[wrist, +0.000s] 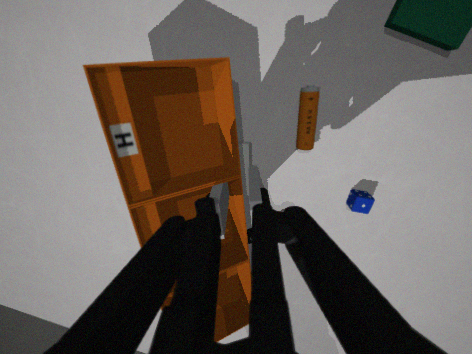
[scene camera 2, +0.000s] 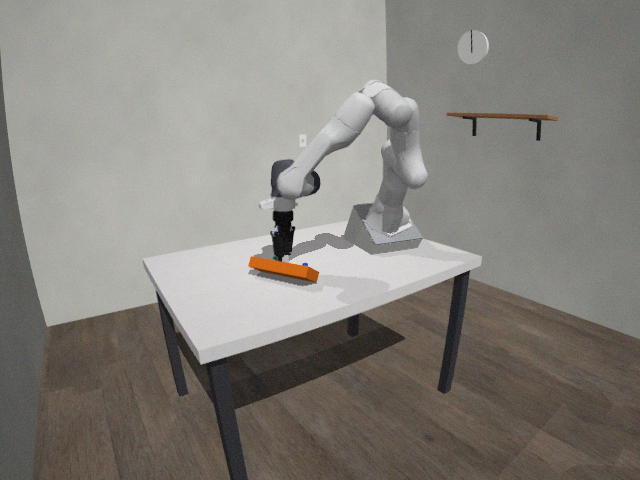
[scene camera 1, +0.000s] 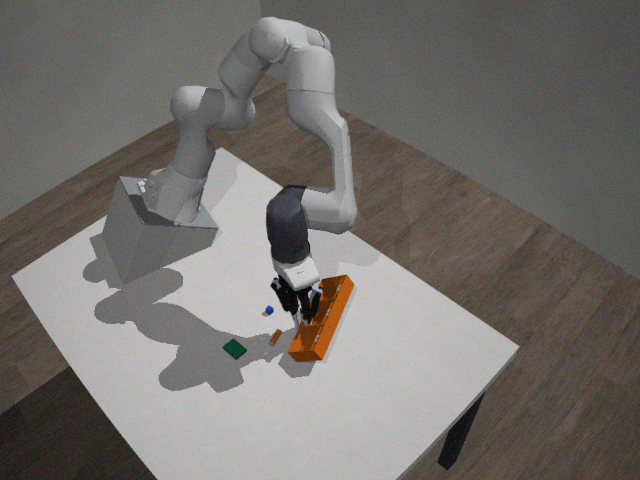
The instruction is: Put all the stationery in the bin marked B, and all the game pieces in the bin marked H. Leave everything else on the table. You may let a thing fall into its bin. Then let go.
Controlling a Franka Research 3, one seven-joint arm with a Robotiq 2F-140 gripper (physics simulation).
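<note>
An orange three-bin tray [scene camera 1: 333, 322] [scene camera 2: 283, 269] [wrist: 134, 165] is tilted and partly raised, with its shadow apart from it. The H label [wrist: 123, 140] marks its end bin; the B label is hidden. My gripper [scene camera 1: 302, 323] [scene camera 2: 280, 259] [wrist: 238, 180] is nearly closed across the tray's long side wall, one finger inside and one outside. A pale strip [wrist: 246, 155], which looks like a white block seen edge-on, shows between the wall and the outer finger. A blue die [scene camera 1: 269, 310] [scene camera 2: 305, 264] [wrist: 360, 201] lies on the table beside the tray.
An orange battery [scene camera 1: 275, 337] [wrist: 307, 120] lies beside the tray. A green flat block [scene camera 1: 234, 348] [scene camera 2: 275, 257] [wrist: 435, 22] lies farther out. The white table [scene camera 1: 413, 361] [scene camera 2: 232, 310] carries the arm's grey base [scene camera 1: 124, 237] [scene camera 2: 382, 245].
</note>
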